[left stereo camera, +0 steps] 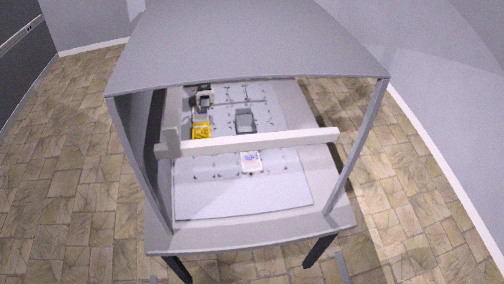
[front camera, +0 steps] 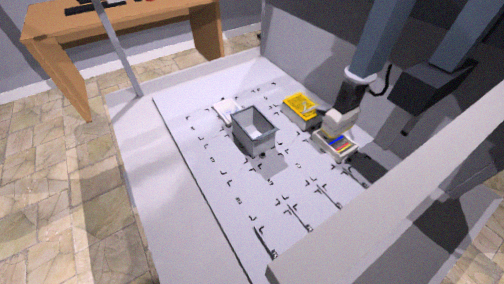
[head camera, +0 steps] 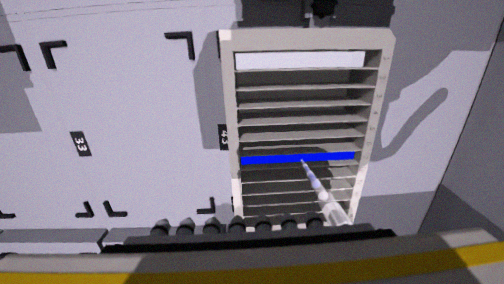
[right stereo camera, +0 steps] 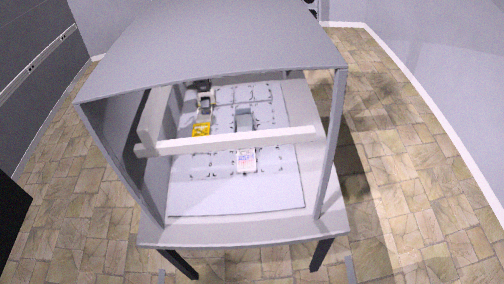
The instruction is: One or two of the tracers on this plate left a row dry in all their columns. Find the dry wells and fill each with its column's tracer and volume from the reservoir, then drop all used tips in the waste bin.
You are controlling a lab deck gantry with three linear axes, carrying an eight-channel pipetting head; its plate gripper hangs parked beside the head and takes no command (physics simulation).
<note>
In view: a blue reservoir channel point(head camera: 336, 155) and a back wall point(front camera: 313, 49).
</note>
